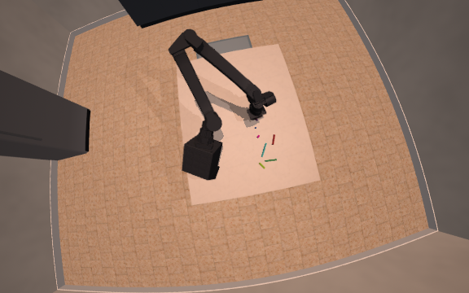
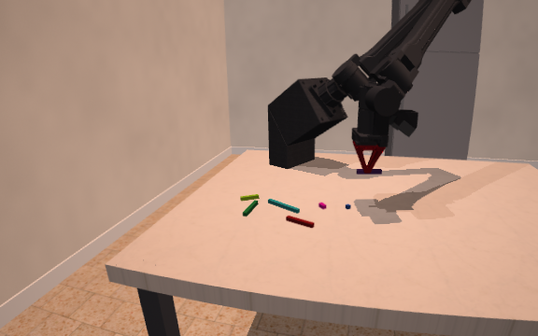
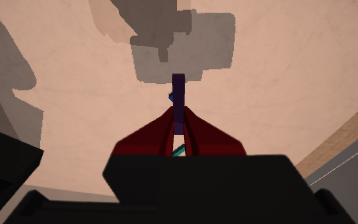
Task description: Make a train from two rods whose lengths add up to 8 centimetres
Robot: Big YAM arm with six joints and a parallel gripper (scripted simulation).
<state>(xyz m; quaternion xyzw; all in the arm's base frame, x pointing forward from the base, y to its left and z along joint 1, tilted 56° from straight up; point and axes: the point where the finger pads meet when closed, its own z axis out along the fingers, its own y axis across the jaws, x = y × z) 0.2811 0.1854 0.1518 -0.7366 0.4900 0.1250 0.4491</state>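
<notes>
Now: the magenta rod 100 mm to the right of my hand, 100 mm below it and 40 mm ahead of it. Round my hand: red rod 140 mm ahead, 110 mm to the right, 100 mm below; purple rod 10 mm to the left, 10 mm below; blue rod 100 mm below, 40 mm to the right, 10 mm ahead.
</notes>
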